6 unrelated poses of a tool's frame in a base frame.
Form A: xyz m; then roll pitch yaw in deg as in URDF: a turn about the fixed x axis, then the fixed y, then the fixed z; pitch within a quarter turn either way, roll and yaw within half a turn.
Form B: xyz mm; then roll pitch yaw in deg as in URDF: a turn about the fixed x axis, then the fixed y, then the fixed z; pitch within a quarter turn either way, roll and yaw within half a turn. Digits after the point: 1 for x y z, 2 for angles.
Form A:
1: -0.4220 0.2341 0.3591 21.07 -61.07 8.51
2: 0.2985 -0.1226 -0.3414 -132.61 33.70 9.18
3: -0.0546 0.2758 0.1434 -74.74 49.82 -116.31
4: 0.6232 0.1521 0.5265 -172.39 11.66 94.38
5: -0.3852 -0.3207 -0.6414 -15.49 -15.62 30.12
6: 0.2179 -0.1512 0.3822 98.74 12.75 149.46
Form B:
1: -422.0 234.1 359.1 21.07 -61.07 8.51
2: 298.5 -122.6 -341.4 -132.61 33.70 9.18
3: -54.6 275.8 143.4 -74.74 49.82 -116.31
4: 623.2 152.1 526.5 -172.39 11.66 94.38
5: -385.2 -320.7 -641.4 -15.49 -15.62 30.12
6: 217.9 -151.2 382.2 98.74 12.75 149.46
